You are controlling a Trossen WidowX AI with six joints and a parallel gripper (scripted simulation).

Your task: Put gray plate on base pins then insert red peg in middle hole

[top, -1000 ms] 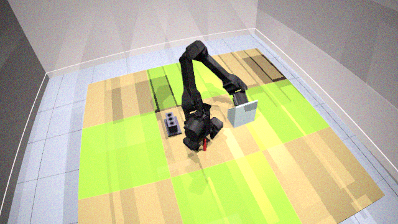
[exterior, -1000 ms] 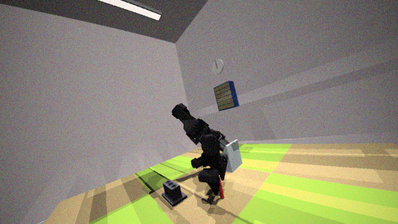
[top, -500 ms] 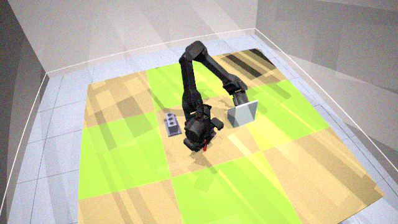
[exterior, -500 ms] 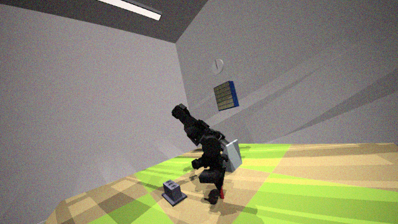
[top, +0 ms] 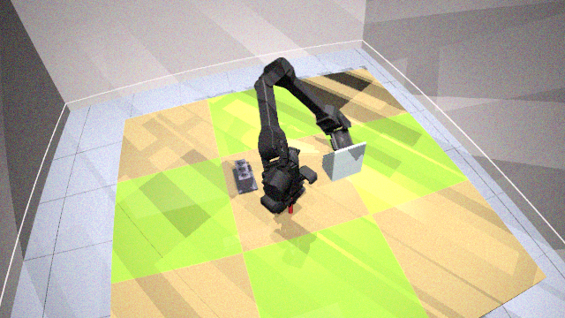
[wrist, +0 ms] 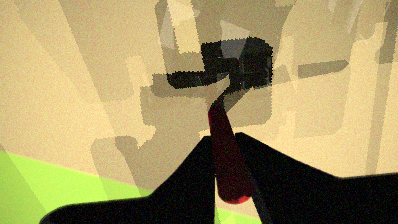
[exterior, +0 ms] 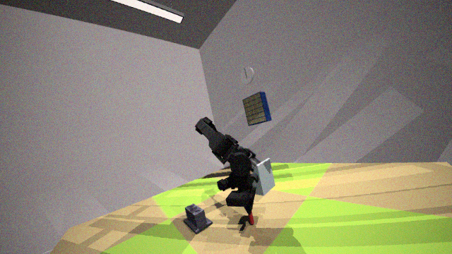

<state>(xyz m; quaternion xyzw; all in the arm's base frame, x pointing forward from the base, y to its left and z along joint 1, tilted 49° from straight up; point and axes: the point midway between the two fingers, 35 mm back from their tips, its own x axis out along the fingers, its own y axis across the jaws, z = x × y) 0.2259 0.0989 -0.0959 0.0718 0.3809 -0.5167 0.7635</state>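
My gripper tip is 130 mm short of the gray plate and 180 mm to the left of it. The rest, counted from my gripper tip: red peg (right at my gripper tip).
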